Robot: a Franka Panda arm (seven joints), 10 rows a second.
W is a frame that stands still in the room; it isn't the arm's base.
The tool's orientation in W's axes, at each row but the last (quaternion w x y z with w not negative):
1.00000, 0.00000, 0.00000, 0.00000
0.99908, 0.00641, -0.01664, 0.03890
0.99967, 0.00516, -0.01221, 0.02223
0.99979, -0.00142, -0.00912, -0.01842
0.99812, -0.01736, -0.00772, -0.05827
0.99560, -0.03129, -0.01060, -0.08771
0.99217, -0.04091, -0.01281, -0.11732
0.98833, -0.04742, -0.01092, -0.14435
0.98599, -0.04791, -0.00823, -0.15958
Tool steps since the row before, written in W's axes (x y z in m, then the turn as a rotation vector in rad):
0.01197, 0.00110, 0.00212, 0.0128, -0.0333, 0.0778
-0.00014, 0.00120, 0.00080, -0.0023, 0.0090, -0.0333
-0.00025, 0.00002, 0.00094, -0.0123, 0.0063, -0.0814
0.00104, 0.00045, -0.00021, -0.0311, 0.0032, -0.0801
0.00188, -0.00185, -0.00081, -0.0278, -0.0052, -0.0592
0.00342, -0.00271, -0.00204, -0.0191, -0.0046, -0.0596
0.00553, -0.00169, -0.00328, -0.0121, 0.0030, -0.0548
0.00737, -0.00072, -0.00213, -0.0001, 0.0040, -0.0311
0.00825, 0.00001, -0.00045, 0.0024, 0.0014, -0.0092
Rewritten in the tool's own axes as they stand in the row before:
0.01197, 0.00110, 0.00212, 0.0128, -0.0333, 0.0778
-0.00002, 0.00122, 0.00079, -0.0027, 0.0088, -0.0333
-0.00023, 0.00004, 0.00095, -0.0140, 0.0060, -0.0811
0.00102, 0.00049, -0.00023, -0.0327, 0.0023, -0.0795
0.00207, -0.00159, -0.00090, -0.0280, -0.0064, -0.0590
0.00378, -0.00194, -0.00226, -0.0196, -0.0043, -0.0595
0.00565, -0.00009, -0.00350, -0.0144, 0.0044, -0.0542
0.00719, 0.00162, -0.00225, -0.0023, 0.0066, -0.0306
0.00781, 0.00265, -0.00045, 0.0015, 0.0029, -0.0090

